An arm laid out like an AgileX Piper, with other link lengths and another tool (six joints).
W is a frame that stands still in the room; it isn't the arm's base.
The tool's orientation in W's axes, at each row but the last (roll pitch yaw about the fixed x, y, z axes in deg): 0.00 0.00 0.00; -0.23 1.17 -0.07; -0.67 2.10 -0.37; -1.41 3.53 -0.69; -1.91 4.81 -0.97; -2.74 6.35 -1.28; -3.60 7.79 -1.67; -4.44 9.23 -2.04; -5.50 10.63 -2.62; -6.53 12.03 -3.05; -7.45 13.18 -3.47; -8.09 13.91 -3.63; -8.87 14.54 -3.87
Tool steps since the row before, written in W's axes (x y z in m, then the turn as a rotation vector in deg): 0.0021 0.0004 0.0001 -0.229 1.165 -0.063; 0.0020 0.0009 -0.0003 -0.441 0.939 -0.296; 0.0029 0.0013 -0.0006 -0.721 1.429 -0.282; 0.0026 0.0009 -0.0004 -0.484 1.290 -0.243; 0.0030 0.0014 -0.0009 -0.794 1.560 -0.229; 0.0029 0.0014 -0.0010 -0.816 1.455 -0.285; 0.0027 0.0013 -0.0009 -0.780 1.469 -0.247; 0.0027 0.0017 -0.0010 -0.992 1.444 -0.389; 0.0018 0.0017 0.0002 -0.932 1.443 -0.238; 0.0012 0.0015 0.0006 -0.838 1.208 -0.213; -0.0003 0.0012 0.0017 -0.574 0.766 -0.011; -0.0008 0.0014 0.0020 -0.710 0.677 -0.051; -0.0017 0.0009 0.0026 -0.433 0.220 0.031
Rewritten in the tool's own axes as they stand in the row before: 0.0021 0.0004 0.0001 -0.229 1.165 -0.063; 0.0020 0.0009 -0.0003 -0.436 0.940 -0.301; 0.0029 0.0013 -0.0005 -0.719 1.428 -0.292; 0.0026 0.0009 -0.0002 -0.484 1.290 -0.242; 0.0030 0.0015 -0.0006 -0.798 1.555 -0.245; 0.0030 0.0015 -0.0006 -0.812 1.453 -0.308; 0.0028 0.0014 -0.0004 -0.781 1.465 -0.265; 0.0028 0.0018 -0.0004 -0.967 1.446 -0.441; 0.0017 0.0017 0.0007 -0.936 1.432 -0.282; 0.0010 0.0015 0.0010 -0.837 1.199 -0.261; -0.0007 0.0010 0.0017 -0.600 0.743 -0.056; -0.0013 0.0011 0.0019 -0.717 0.657 -0.139; -0.0024 0.0005 0.0022 -0.440 0.201 -0.052
